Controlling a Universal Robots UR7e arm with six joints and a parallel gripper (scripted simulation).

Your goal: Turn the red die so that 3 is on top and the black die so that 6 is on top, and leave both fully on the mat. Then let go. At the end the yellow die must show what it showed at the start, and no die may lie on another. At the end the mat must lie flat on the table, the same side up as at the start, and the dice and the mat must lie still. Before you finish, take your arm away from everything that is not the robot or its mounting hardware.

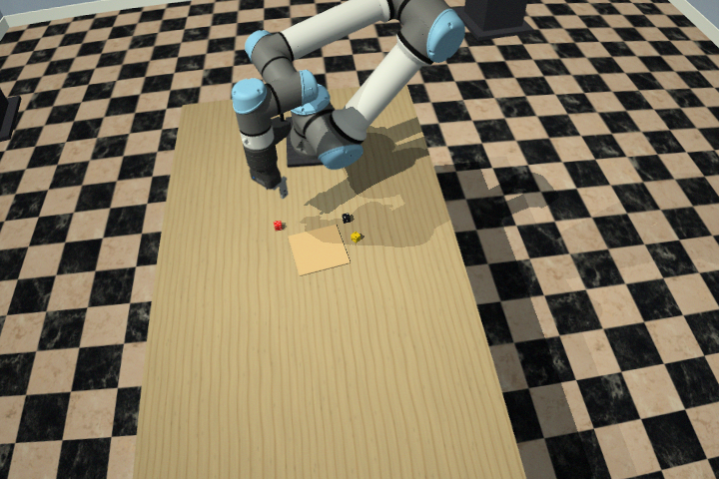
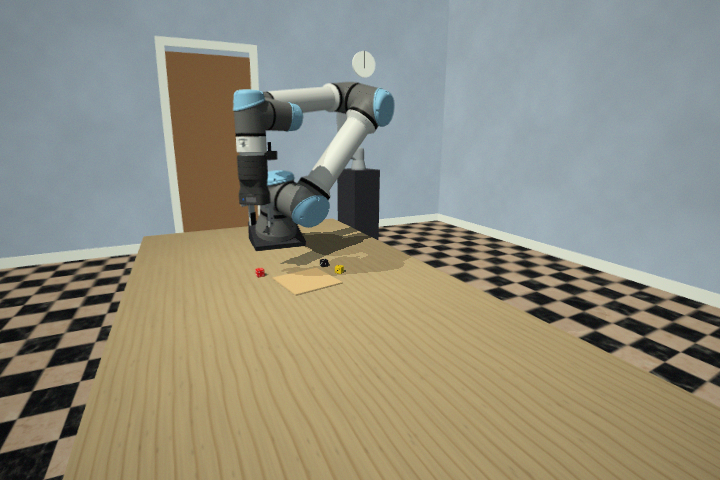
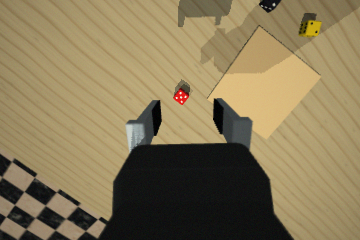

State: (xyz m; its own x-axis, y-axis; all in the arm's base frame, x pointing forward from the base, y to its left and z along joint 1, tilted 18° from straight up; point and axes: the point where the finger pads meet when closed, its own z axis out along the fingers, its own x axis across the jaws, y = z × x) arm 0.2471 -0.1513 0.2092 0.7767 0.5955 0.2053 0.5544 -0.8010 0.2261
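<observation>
Now: the red die 10 mm to the right of my hand and 150 mm below it. The rest, counted from my hand: black die 30 mm ahead, 180 mm to the left, 150 mm below; yellow die 110 mm ahead, 180 mm to the left, 150 mm below; tan mat 110 mm ahead, 80 mm to the left, 160 mm below.
</observation>
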